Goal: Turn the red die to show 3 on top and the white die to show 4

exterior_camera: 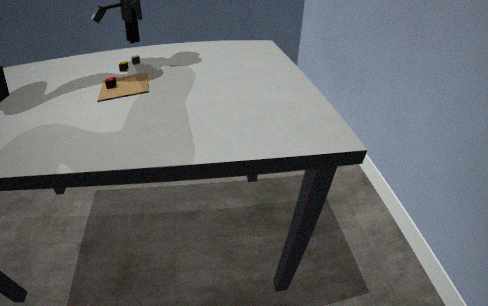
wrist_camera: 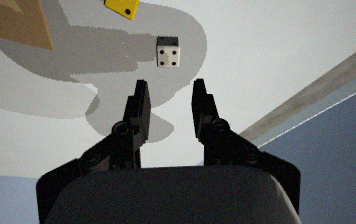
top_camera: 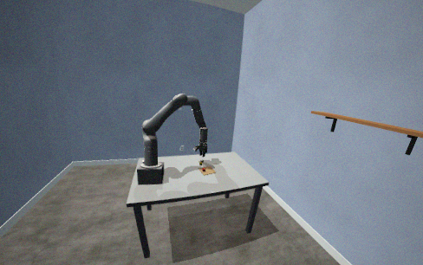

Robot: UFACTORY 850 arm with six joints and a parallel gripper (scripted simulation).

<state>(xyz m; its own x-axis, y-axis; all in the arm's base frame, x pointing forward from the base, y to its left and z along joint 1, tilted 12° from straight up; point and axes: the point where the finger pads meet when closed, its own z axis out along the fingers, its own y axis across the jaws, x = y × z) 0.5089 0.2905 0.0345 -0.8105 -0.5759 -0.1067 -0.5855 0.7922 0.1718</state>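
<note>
Right now my hand is 90 mm above the white die. Also, from my hand: tan mat: 40 mm ahead, 200 mm to the right, 100 mm below; red die: 200 mm to the right, 80 mm below; yellow die: 20 mm behind, 60 mm to the right, 90 mm below.
</note>
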